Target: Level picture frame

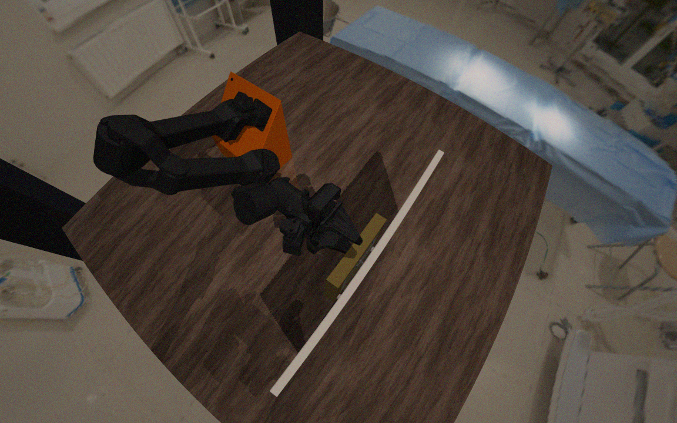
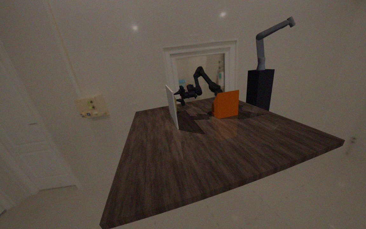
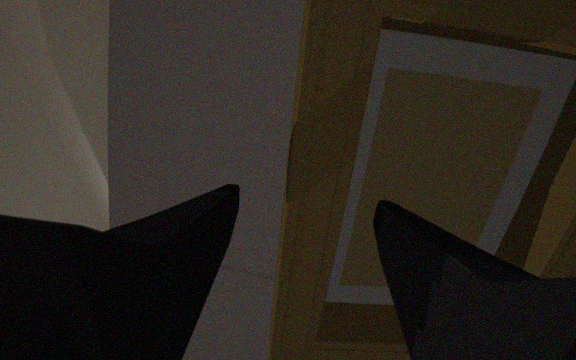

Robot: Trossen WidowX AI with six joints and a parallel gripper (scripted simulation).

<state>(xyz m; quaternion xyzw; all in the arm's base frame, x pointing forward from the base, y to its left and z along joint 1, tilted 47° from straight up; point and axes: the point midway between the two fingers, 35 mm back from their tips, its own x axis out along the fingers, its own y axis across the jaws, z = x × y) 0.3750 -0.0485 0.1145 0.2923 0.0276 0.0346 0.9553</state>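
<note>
Now: gripper tip 1 cm short of the yellow picture frame, 1 cm to the left of it and 5 cm above it. Round my gripper tip: white wall panel (2 cm ahead, 1 cm to the right, 7 cm below).
</note>
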